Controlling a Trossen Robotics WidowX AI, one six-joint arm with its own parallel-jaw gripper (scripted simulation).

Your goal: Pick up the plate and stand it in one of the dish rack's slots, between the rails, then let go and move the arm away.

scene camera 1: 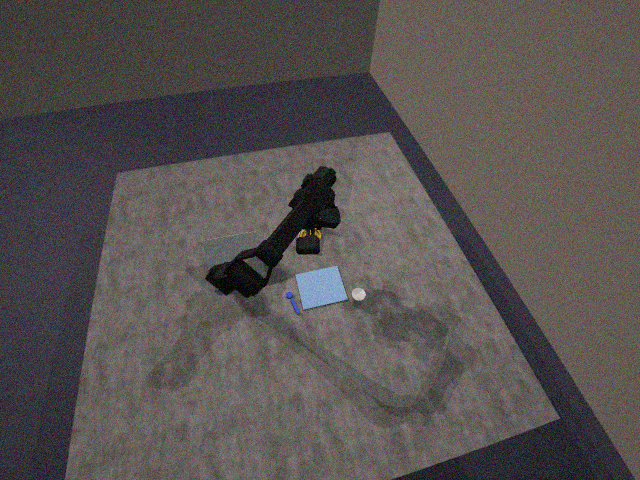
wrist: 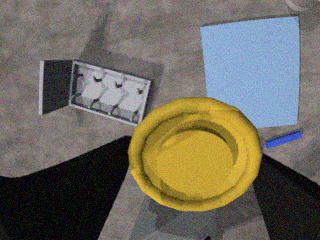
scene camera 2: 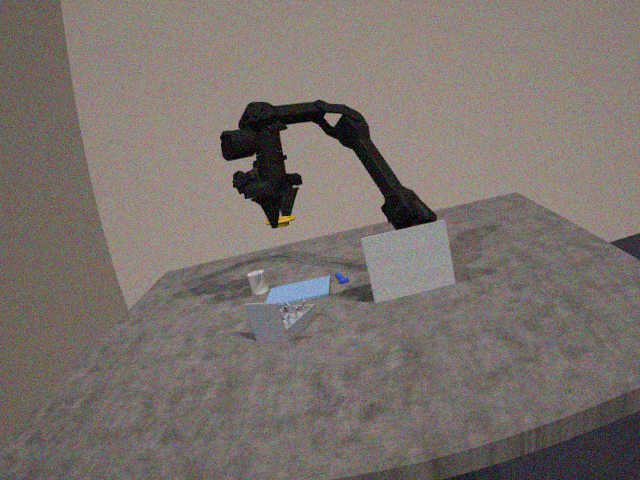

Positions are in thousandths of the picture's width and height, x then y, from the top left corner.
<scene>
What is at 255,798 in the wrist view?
My gripper.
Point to a light blue mat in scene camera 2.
At 499,599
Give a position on a light blue mat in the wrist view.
792,277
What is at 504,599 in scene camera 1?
A light blue mat.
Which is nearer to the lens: the yellow plate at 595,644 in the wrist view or the grey dish rack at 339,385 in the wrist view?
The yellow plate.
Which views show my gripper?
Scene camera 1, the wrist view and scene camera 2: all of them.
</scene>
